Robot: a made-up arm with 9 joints. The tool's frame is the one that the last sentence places.
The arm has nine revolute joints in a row. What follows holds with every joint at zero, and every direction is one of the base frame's.
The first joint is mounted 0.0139 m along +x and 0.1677 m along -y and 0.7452 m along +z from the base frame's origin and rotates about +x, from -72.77 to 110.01 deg.
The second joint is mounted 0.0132 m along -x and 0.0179 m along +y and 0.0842 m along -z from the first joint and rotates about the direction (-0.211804, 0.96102, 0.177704), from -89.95 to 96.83 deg.
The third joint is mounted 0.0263 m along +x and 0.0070 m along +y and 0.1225 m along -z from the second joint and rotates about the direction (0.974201, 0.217, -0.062), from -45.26 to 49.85 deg.
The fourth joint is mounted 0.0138 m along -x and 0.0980 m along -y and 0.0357 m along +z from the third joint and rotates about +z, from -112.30 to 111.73 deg.
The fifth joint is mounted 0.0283 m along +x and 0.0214 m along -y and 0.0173 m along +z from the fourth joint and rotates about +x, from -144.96 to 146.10 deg.
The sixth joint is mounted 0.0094 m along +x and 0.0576 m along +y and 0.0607 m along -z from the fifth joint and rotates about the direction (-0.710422, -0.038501, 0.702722), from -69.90 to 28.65 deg.
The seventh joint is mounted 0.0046 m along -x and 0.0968 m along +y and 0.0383 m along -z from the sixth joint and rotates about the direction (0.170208, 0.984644, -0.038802), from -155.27 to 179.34 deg.
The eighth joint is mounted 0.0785 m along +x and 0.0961 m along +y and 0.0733 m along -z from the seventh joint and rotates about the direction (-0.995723, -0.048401, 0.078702), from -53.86 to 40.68 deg.
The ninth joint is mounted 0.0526 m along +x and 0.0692 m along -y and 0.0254 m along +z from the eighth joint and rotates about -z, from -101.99 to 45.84 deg.
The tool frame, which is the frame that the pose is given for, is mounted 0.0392 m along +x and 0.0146 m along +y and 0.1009 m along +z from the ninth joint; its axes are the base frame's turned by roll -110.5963, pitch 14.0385 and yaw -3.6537 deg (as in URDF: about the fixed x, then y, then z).
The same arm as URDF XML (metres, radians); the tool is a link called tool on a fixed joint. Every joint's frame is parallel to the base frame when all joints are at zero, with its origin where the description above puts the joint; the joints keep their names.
<robot name="arm">
<joint name="joint 1" type="revolute"><parent link="base_link"/><child link="link1"/><origin xyz="0.0139 -0.1677 0.7452" rpy="0.0000 0.0000 0.0000"/><axis xyz="1 0 0"/><limit lower="-1.2701" upper="1.9200"/></joint>
<joint name="joint 2" type="revolute"><parent link="link1"/><child link="link2"/><origin xyz="-0.0132 0.0179 -0.0842" rpy="0.0000 0.0000 0.0000"/><axis xyz="-0.211804 0.96102 0.177704"/><limit lower="-1.5699" upper="1.6900"/></joint>
<joint name="joint 3" type="revolute"><parent link="link2"/><child link="link3"/><origin xyz="0.0263 0.0070 -0.1225" rpy="0.0000 0.0000 0.0000"/><axis xyz="0.974201 0.217 -0.062"/><limit lower="-0.7899" upper="0.8700"/></joint>
<joint name="joint 4" type="revolute"><parent link="link3"/><child link="link4"/><origin xyz="-0.0138 -0.0980 0.0357" rpy="0.0000 0.0000 0.0000"/><axis xyz="0 0 1"/><limit lower="-1.9600" upper="1.9501"/></joint>
<joint name="joint 5" type="revolute"><parent link="link4"/><child link="link5"/><origin xyz="0.0283 -0.0214 0.0173" rpy="0.0000 0.0000 0.0000"/><axis xyz="1 0 0"/><limit lower="-2.5300" upper="2.5499"/></joint>
<joint name="joint 6" type="revolute"><parent link="link5"/><child link="link6"/><origin xyz="0.0094 0.0576 -0.0607" rpy="0.0000 0.0000 0.0000"/><axis xyz="-0.710422 -0.038501 0.702722"/><limit lower="-1.2200" upper="0.5000"/></joint>
<joint name="joint 7" type="revolute"><parent link="link6"/><child link="link7"/><origin xyz="-0.0046 0.0968 -0.0383" rpy="0.0000 0.0000 0.0000"/><axis xyz="0.170208 0.984644 -0.038802"/><limit lower="-2.7100" upper="3.1301"/></joint>
<joint name="joint 8" type="revolute"><parent link="link7"/><child link="link8"/><origin xyz="0.0785 0.0961 -0.0733" rpy="0.0000 0.0000 0.0000"/><axis xyz="-0.995723 -0.048401 0.078702"/><limit lower="-0.9400" upper="0.7100"/></joint>
<joint name="joint 9" type="revolute"><parent link="link8"/><child link="link9"/><origin xyz="0.0526 -0.0692 0.0254" rpy="0.0000 0.0000 0.0000"/><axis xyz="0 0 -1"/><limit lower="-1.7801" upper="0.8001"/></joint>
<joint name="tool_fixed" type="fixed"><parent link="link9"/><child link="tool"/><origin xyz="0.0392 0.0146 0.1009" rpy="-1.9303 0.2450 -0.0638"/></joint>
<link name="base_link"/>
<link name="link1"/>
<link name="link2"/>
<link name="link3"/>
<link name="link4"/>
<link name="link5"/>
<link name="link6"/>
<link name="link7"/>
<link name="link8"/>
<link name="link9"/>
<link name="tool"/>
</robot>

